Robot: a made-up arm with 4 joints.
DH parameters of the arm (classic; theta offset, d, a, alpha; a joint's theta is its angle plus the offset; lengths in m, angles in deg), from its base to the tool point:
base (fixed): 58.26 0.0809 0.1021 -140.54
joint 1: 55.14 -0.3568 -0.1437 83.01
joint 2: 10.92 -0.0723 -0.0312 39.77
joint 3: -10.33 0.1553 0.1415 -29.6
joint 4: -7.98 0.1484 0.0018 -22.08
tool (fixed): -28.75 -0.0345 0 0
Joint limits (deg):
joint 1: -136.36..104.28
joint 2: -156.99..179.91
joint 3: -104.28..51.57
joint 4: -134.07..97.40
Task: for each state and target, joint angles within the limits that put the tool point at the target. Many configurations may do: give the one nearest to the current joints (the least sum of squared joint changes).
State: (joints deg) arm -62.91 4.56 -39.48 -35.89
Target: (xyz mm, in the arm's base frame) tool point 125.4 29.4 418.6
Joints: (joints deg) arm -76.56 49.70 -1.28 -36.06
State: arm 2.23 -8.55 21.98 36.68
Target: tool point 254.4 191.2 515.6
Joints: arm 24.89 -54.31 51.57 44.41
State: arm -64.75 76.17 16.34 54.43
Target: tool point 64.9 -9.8 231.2
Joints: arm -97.73 102.19 -17.19 56.48
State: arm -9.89 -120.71 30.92 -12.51
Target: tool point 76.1 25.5 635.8
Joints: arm -5.37 -94.23 9.06 -8.56
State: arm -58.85 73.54 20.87 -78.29
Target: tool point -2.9 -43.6 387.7
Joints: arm -59.89 126.37 45.07 -80.05
